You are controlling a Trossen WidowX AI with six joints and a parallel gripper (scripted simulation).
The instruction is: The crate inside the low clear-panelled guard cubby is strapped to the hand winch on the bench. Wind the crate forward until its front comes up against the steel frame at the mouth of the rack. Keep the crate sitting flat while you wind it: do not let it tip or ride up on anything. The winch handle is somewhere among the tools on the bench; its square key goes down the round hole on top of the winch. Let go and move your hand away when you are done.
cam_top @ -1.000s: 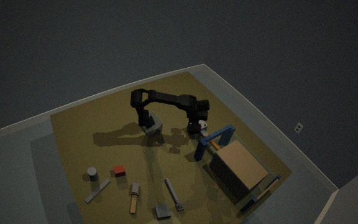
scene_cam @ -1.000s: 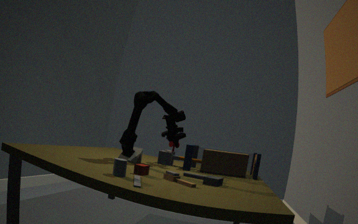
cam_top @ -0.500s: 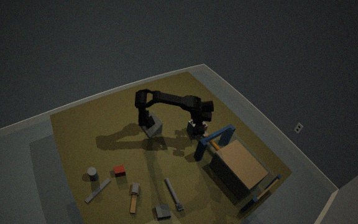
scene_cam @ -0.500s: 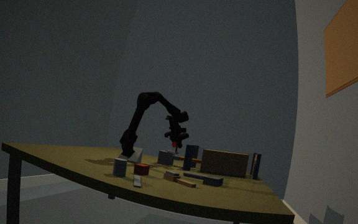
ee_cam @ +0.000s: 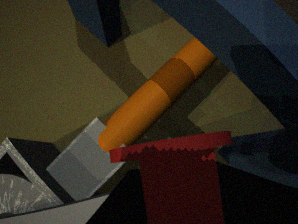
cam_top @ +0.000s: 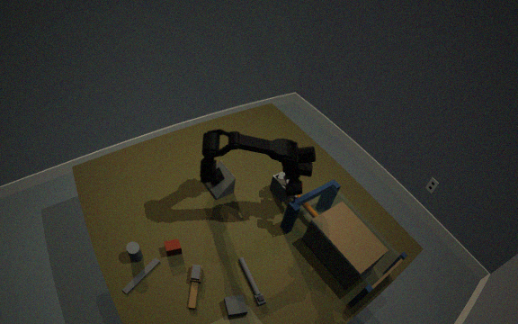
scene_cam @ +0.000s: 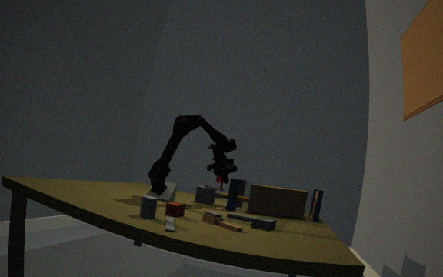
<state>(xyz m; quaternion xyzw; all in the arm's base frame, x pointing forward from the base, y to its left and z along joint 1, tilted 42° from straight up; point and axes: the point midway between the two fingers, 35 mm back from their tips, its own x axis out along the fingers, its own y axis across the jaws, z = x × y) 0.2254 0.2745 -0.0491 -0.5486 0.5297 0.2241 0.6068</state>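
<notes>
The grey crank handle lies 4 cm behind my gripper tip and 3 cm below it. Round my gripper tip: grey block: 33 cm ahead, 43 cm to the right, 12 cm below; then grey winch: 12 cm behind, 1 cm to the left, 10 cm below; then red grip: 1 cm behind, 1 cm to the right.
</notes>
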